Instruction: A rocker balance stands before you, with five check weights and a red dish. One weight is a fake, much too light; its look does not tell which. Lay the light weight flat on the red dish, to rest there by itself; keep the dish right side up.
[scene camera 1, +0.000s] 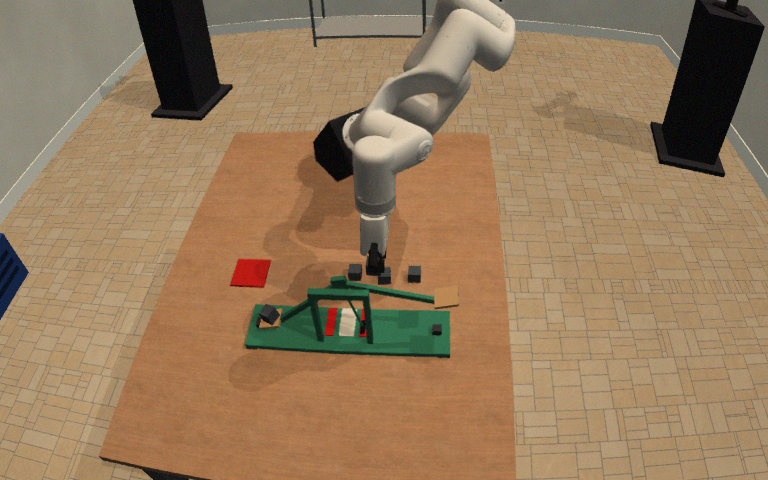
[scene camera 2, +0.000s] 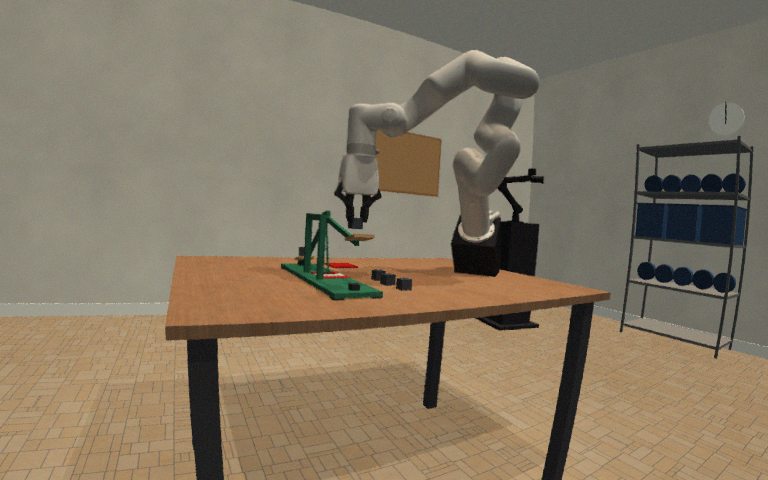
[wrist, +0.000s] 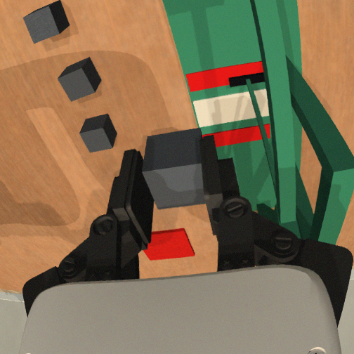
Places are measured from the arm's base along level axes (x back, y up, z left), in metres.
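Where they show: gripper, fingertip midpoint: (scene camera 1: 377, 264) (scene camera 2: 356, 221); arm's base, link origin: (scene camera 2: 476, 230).
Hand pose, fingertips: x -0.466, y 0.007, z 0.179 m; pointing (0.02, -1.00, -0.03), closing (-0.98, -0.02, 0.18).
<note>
Things, the pixels of their top centre, and the offset from my fingertips. "spot": a spot on its surface instead. Level surfaces: height alone.
- dark grey cube weight, top centre: (scene camera 1: 373, 261) (scene camera 2: 355, 217) dx -0.002, dy +0.010, dz -0.008 m
- balance's lowered left pan, top centre: (scene camera 1: 270, 316) dx -0.109, dy -0.119, dz -0.226 m
- right pan, top centre: (scene camera 1: 446, 294) (scene camera 2: 360, 233) dx -0.027, dy -0.022, dz +0.153 m
- pointer's black tip, surface spot: (scene camera 1: 363, 326) spot: dx -0.066, dy -0.138, dz -0.020 m
- red dish, top centre: (scene camera 1: 250, 272) (scene camera 2: 341, 264) dx +0.037, dy -0.163, dz -0.358 m
- wooden table, surface height: dy -0.169 m
My gripper (scene camera 1: 374, 271) (scene camera 2: 355, 217) (wrist: 174, 163) is shut on a dark grey cube weight (scene camera 2: 355, 224) (wrist: 175, 170), in the air behind the balance's beam; the fingers hide the weight in scene camera 1. Three like weights (scene camera 1: 355, 271) (scene camera 2: 403, 284) (wrist: 80, 80) stand in a row on the table. Another weight (scene camera 1: 269, 314) (scene camera 2: 301, 253) sits tilted on the balance's lowered left pan (scene camera 1: 276, 322). The right pan (scene camera 1: 446, 297) (scene camera 2: 360, 237) is raised and bare. The pointer's black tip (scene camera 1: 363, 326) (wrist: 245, 80) is over a red band. The red dish (scene camera 1: 250, 272) (scene camera 2: 343, 264) (wrist: 172, 244) lies flat and empty.
The balance's green base (scene camera 1: 396, 333) (scene camera 2: 362, 292) (wrist: 225, 30) carries an upright frame (scene camera 1: 338, 294) (scene camera 2: 322, 243) and a small black block (scene camera 1: 436, 328) (scene camera 2: 353, 286). The wooden table (scene camera 1: 317, 418) (scene camera 2: 226, 305) bears everything. A shelf rack (scene camera 2: 634, 192) stands far off.
</note>
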